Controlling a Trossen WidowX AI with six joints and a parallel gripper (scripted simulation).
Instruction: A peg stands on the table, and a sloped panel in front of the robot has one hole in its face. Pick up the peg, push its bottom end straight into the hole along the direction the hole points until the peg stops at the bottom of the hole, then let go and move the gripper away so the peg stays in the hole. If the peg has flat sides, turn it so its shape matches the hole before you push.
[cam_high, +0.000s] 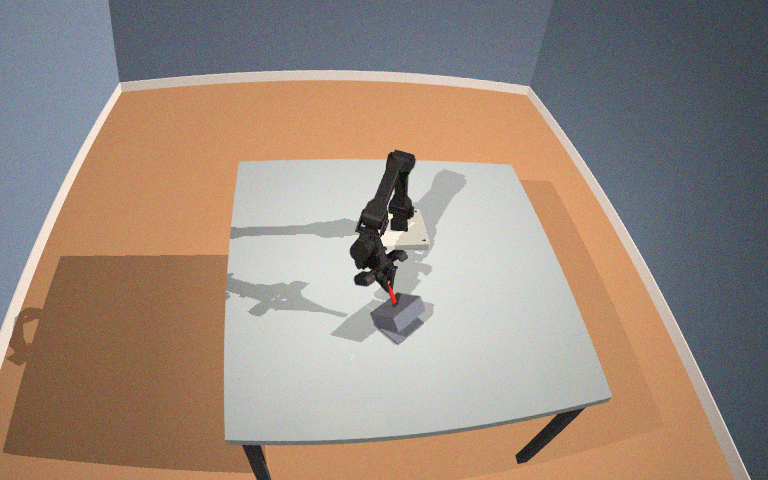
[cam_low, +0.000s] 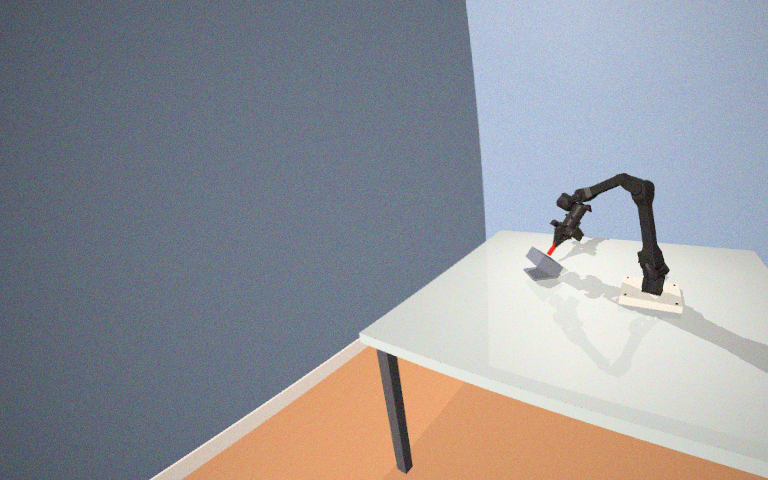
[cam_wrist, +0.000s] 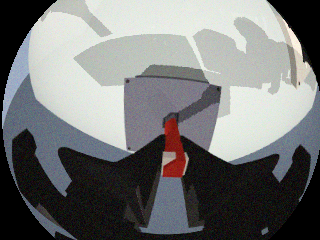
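Now: the grey sloped panel 30 mm ahead of my gripper tip, 40 mm to the left of it and 60 mm below it. Also, from my gripper tip: red peg (10 mm behind, 10 mm to the right, 10 mm above); panel foot (40 mm ahead, 50 mm to the left, 110 mm below).
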